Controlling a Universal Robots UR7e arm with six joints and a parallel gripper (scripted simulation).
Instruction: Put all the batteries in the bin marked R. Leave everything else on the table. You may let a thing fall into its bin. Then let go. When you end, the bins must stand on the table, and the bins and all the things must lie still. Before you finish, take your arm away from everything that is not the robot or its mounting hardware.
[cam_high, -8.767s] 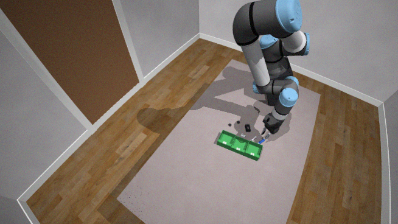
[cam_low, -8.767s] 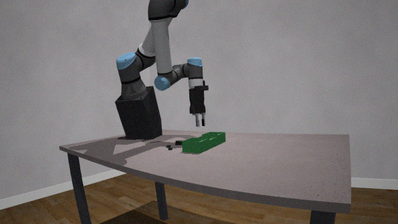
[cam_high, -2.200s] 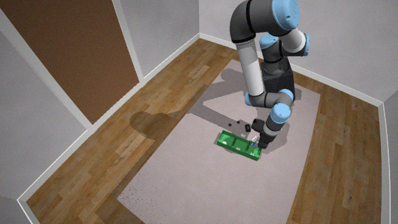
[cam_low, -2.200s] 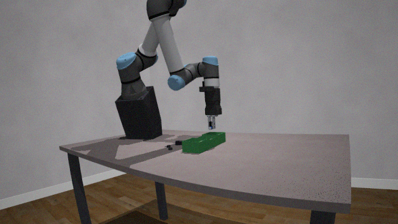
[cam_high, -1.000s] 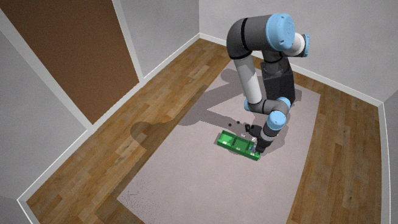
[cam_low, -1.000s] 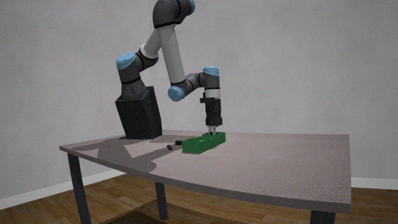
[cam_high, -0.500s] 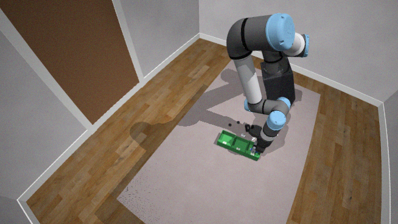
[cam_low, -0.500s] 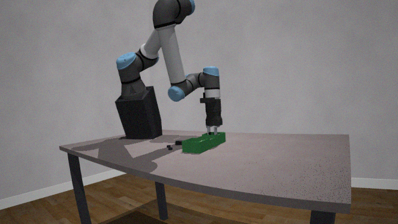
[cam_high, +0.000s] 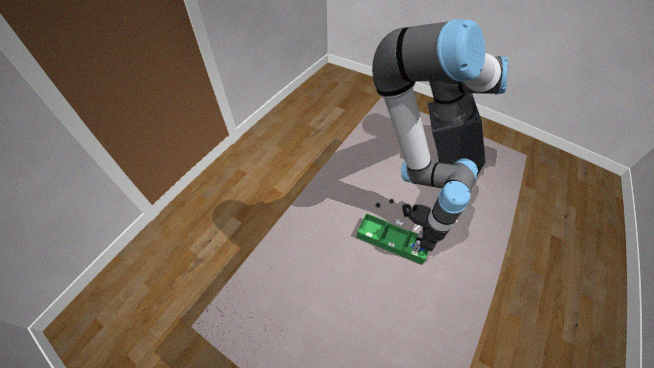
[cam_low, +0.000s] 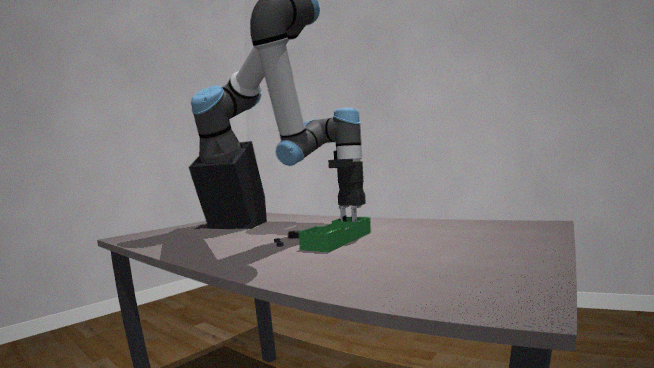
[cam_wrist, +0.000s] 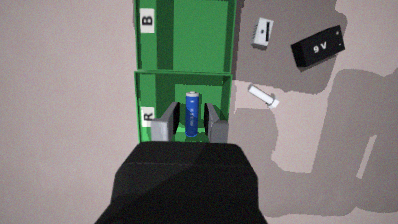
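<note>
The blue battery is 20 mm below my hand. Round my hand: small white clip (90 mm to the right, 70 mm behind, 30 mm below); then white bolt (90 mm behind, 30 mm below, 20 mm to the right); then green bin row (80 mm to the right, 20 mm below, 10 mm ahead).
</note>
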